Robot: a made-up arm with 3 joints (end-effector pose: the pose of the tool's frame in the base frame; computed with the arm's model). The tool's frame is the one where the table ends. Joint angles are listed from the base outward.
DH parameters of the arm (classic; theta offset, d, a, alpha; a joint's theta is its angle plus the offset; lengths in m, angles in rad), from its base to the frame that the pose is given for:
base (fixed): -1.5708 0.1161 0 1.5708
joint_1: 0 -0.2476 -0.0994 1.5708
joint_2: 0 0.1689 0.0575 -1.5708
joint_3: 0 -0.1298 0.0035 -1.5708
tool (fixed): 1.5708 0.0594 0 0
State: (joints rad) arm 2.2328 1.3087 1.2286
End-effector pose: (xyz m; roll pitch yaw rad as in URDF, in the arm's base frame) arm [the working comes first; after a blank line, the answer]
Working (the frame after each row of the table, in the pose's form):
after base (fixed): 0.0000 0.0000 0.1161 1.5708 0.0000 -1.5708
after joint_1: 0.2476 -0.0611 0.0377 0.0000 -0.9088 1.5708
after joint_2: 0.1921 -0.1852 0.1533 -2.4627 -0.2058 2.9782
after joint_3: 0.2246 -0.1053 0.2504 2.0530 0.5357 1.9572

0.2786 -0.0985 0.2267 2.2340 -0.8661 1.1593
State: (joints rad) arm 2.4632 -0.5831 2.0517
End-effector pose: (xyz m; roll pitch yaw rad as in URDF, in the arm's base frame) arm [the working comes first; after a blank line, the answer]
Working (the frame after each row of the table, in the pose's form):
after base (fixed): 0.0000 0.0000 0.1161 1.5708 0.0000 -1.5708
after joint_1: 0.2476 -0.0774 0.0537 0.0000 -0.6784 1.5708
after joint_2: 0.2793 -0.1460 0.2153 -1.1531 -0.5514 0.8679
after joint_3: 0.3867 -0.2008 0.1672 -1.8639 1.2015 2.3542

0.3577 -0.2522 0.1610 1.6821 0.3528 -0.4744
